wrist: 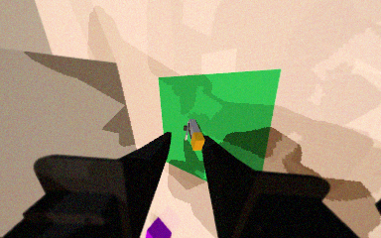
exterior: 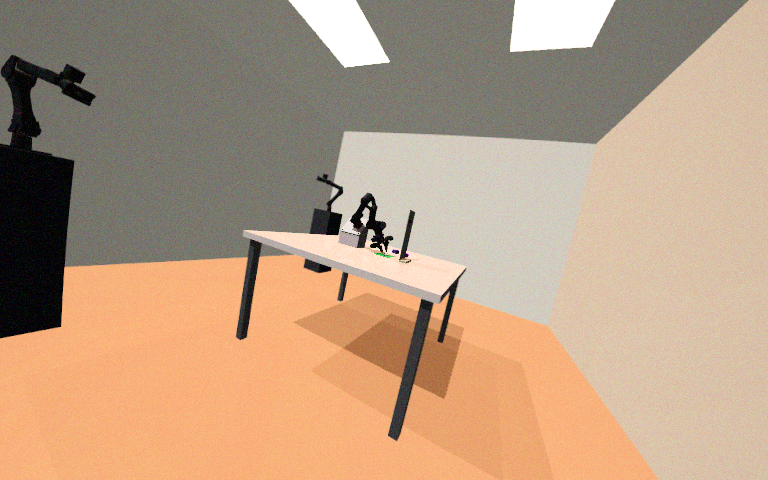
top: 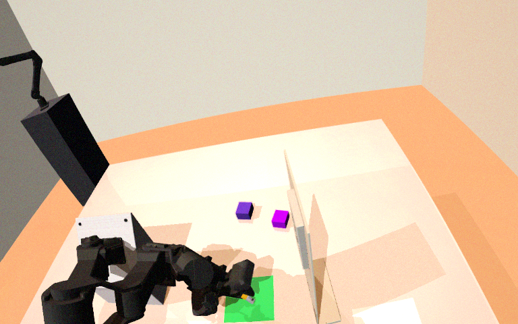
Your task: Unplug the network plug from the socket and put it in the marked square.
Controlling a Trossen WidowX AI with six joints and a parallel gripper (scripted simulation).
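My gripper tip is now 1 cm above the network plug. The rest, counted from my gripper tip: upright panel (15 cm ahead, 1 cm to the right, 15 cm above); green marked square (2 cm below).
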